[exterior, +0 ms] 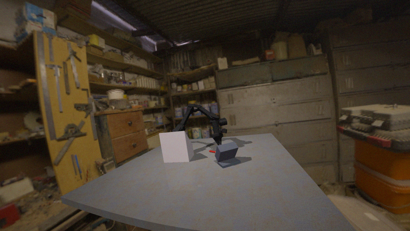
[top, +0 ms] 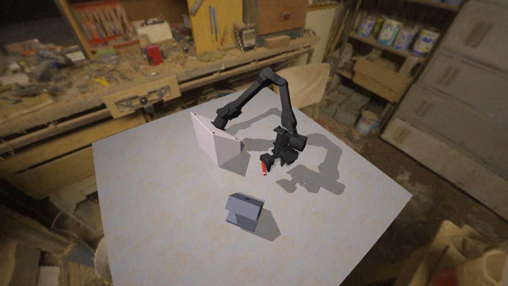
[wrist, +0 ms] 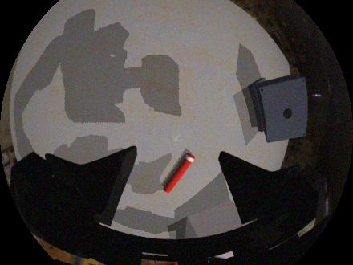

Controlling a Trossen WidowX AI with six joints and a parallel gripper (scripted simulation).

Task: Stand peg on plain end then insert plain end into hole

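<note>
The red peg is 50 mm below my gripper tip, 50 mm behind it and 30 mm to the right of it. Round my gripper tip: grey sloped panel 230 mm to the right, 80 mm ahead, 20 mm above.
</note>
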